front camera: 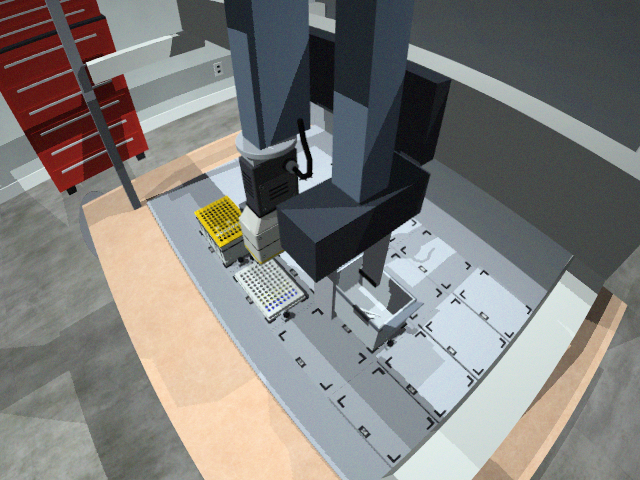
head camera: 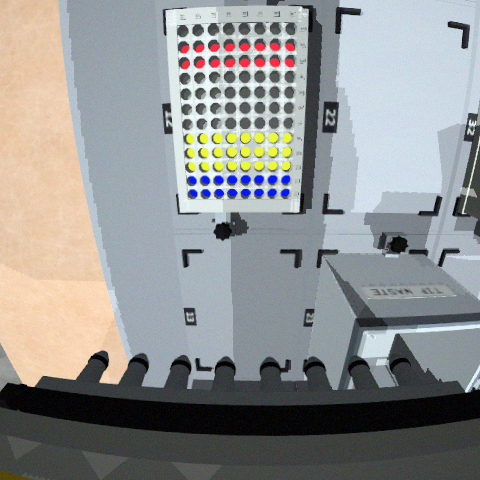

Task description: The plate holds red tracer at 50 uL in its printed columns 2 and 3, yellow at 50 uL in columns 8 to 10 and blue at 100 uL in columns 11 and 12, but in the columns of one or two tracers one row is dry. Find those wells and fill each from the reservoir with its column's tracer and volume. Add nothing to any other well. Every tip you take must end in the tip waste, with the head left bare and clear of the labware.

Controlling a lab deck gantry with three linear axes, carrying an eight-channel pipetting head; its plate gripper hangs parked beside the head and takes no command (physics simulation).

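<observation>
The white plate (front camera: 271, 313) (head camera: 240, 206) shows colour in all eight wells of each tracer column in the head view: red wells (head camera: 244, 62) in columns 2 and 3, yellow wells (head camera: 245, 152) in 8 to 10, blue wells (head camera: 245, 193) in 11 and 12. Columns 1 and 4 to 7 look dark. The pipetting head (front camera: 262, 238) is raised. Its eight nozzles (head camera: 225, 367) carry no tips and appear off the plate. My plate gripper (front camera: 356, 299) hangs open and empty beside the head. The tip waste (front camera: 369, 330) (head camera: 415, 270) is partly in view. The reservoir does not show.
The yellow tip rack (front camera: 218, 221) stands behind the plate, left of the head. Black clamp knobs (head camera: 222, 231) (head camera: 398, 244) stand near the plate and the tip waste. The dark gantry block (front camera: 330, 222) hides part of the deck. A low wall edges the deck.
</observation>
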